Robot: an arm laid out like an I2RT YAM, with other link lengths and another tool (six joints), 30 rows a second.
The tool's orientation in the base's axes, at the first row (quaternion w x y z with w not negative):
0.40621 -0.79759 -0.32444 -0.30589
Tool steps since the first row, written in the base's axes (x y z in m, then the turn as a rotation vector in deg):
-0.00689 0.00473 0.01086 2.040 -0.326 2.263
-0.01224 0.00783 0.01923 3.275 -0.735 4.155
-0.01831 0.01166 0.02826 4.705 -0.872 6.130
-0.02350 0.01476 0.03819 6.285 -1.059 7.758
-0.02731 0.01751 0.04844 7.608 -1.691 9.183
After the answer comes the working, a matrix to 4 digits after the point.
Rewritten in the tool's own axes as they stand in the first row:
0.00528 -0.01233 -0.00279 2.842 0.695 -0.911
0.00919 -0.02162 -0.00540 4.898 0.979 -1.894
0.01335 -0.03209 -0.00788 7.206 1.250 -2.642
0.01852 -0.04195 -0.01122 9.331 1.814 -3.232
0.02467 -0.05074 -0.01469 11.029 2.477 -4.158

The tool's axes in the first row as the columns of a matrix, in the base's axes (rounded; the answer above uses it unrounded):
0.6023 0.7661 0.2244
0.2690 -0.4595 0.8465
0.7515 -0.4495 -0.4828

